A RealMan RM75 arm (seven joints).
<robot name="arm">
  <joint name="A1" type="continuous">
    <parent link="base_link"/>
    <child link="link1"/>
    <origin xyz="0 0 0.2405" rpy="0 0 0"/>
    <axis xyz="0 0 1"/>
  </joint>
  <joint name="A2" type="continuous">
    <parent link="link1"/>
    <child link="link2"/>
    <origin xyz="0 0 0" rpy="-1.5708 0 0"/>
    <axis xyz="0 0 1"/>
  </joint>
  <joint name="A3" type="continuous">
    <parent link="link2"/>
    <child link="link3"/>
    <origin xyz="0 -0.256 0" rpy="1.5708 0 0"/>
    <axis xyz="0 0 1"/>
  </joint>
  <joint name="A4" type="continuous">
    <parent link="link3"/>
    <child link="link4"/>
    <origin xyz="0 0 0" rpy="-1.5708 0 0"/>
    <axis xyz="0 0 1"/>
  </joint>
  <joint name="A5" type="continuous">
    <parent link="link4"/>
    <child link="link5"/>
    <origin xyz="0 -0.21 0" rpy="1.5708 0 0"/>
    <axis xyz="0 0 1"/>
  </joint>
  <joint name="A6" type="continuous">
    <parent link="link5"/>
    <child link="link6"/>
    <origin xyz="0 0 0" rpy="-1.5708 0 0"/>
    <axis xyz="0 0 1"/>
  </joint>
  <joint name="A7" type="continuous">
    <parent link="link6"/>
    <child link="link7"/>
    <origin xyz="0 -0.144 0" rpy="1.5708 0 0"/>
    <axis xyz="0 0 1"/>
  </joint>
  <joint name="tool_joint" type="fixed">
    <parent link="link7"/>
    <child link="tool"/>
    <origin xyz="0 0 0" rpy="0 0 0"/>
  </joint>
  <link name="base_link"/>
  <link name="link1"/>
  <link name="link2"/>
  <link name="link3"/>
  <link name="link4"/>
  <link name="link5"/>
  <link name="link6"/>
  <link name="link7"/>
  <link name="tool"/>
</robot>
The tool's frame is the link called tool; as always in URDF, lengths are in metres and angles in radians. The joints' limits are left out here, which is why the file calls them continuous.
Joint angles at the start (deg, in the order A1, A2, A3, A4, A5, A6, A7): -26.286 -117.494 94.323 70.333 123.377 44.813 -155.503
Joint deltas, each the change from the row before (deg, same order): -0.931 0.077 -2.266 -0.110 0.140 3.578 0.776; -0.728 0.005 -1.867 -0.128 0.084 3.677 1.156; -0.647 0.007 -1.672 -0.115 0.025 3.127 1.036; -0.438 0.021 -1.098 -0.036 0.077 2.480 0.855; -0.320 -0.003 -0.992 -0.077 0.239 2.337 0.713; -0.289 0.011 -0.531 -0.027 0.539 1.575 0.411; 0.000 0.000 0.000 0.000 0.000 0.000 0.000; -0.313 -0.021 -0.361 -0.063 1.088 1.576 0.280; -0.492 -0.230 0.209 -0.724 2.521 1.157 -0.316; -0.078 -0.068 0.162 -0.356 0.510 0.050 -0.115
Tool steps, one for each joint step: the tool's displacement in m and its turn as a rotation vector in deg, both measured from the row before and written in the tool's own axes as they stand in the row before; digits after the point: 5 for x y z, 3 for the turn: 0.00313 -0.00218 -0.00338 -0.721 -1.550 0.248; 0.00033 -0.00056 -0.00292 -1.031 -1.928 0.605; 0.00054 -0.00037 -0.00288 -0.957 -1.529 0.505; -0.00047 0.00032 -0.00215 -0.819 -1.355 0.586; -0.00155 -0.00003 -0.00196 -0.683 -1.414 0.449; -0.00120 -0.00004 -0.00106 -0.246 -1.167 0.588; 0.00000 0.00000 0.00000 0.000 0.000 0.000; -0.00218 -0.00038 -0.00047 0.083 -1.541 0.790; -0.00550 -0.00156 0.00305 1.014 -2.577 0.808; -0.00188 -0.00050 0.00142 0.246 -0.594 0.019
